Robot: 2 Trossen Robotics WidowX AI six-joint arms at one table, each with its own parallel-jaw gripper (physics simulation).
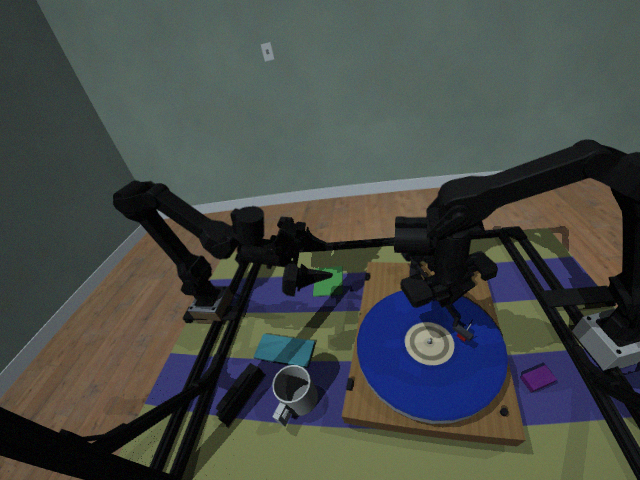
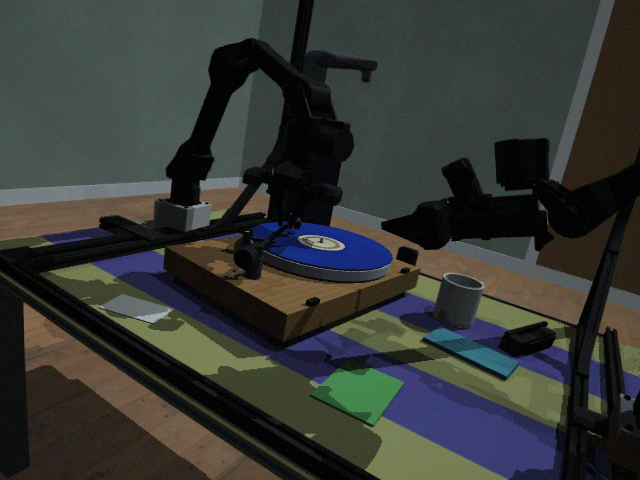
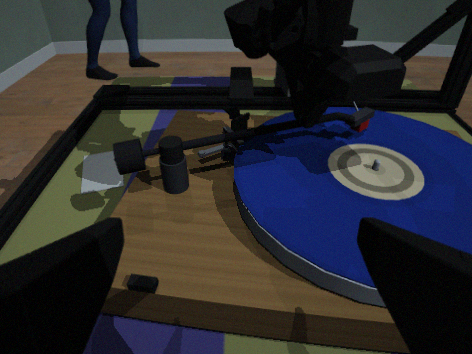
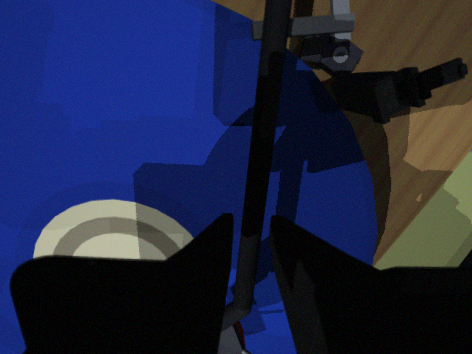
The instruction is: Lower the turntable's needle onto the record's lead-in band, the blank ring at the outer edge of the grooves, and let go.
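Frame: origin at the left arm's base, x ahead, y left, z up, level; millimetres.
Seen in the pictures: left gripper, between the fingertips: (image 1: 332,261) (image 2: 391,222) (image 3: 243,230); right gripper, between the fingertips: (image 1: 445,304) (image 2: 285,227) (image 3: 303,122) (image 4: 250,224); left arm's base, origin of its link: (image 1: 208,298); right arm's base, origin of its link: (image 1: 619,330) (image 2: 183,202).
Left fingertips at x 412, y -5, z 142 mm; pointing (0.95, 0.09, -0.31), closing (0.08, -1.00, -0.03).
Pixels of each thing's top centre, then the offset from my left fingertips to it. "spot": a spot on its surface instead.
- blue record, centre of its top: (image 4: 121,278) (image 3: 375,168) (image 2: 321,242) (image 1: 429,342) 200 mm ahead, 137 mm right, 114 mm down
- black tonearm, centre of its top: (image 4: 277,87) (image 3: 257,117) (image 2: 276,226) 225 mm ahead, 10 mm right, 71 mm down
- grey mug, a spot on its surface: (image 2: 458,300) spot: 89 mm back, 192 mm right, 150 mm down
- teal card, centre of its top: (image 2: 470,349) (image 1: 283,349) 148 mm back, 115 mm right, 199 mm down
- green card, centre of its top: (image 2: 359,388) (image 1: 328,280) 62 mm back, 130 mm left, 204 mm down
- black block, centre of its top: (image 2: 534,330) (image 1: 235,389) 228 mm back, 241 mm right, 170 mm down
- purple block, centre of its top: (image 1: 539,377) 434 mm ahead, 182 mm right, 192 mm down
- white paper, centre of its top: (image 3: 102,169) (image 2: 137,308) 305 mm ahead, 221 mm left, 206 mm down
The wooden turntable (image 1: 385,419) (image 2: 223,276) (image 3: 182,246) carries a blue record (image 1: 413,381) (image 2: 347,254) (image 3: 298,204) (image 4: 147,88) with a cream label. The black tonearm (image 3: 270,128) (image 4: 263,140) (image 2: 270,235) reaches over the record. Its red-tipped headshell (image 1: 463,331) (image 3: 362,117) sits close beside the label, well inside the outer edge. My right gripper (image 1: 446,302) (image 2: 290,216) (image 4: 250,224) is over the tonearm, its fingers narrow on either side of the tube without clamping it. My left gripper (image 1: 328,274) (image 2: 390,224) (image 3: 243,230) is open and empty, hovering left of the turntable.
A grey mug (image 1: 295,388) (image 2: 458,300), a teal card (image 1: 285,349) (image 2: 470,352), a green card (image 1: 329,282) (image 2: 358,390) and a black block (image 1: 239,394) (image 2: 528,338) lie left of the turntable. A purple block (image 1: 538,376) and white paper (image 2: 134,307) lie beyond it. Black rails (image 1: 218,343) frame the mat.
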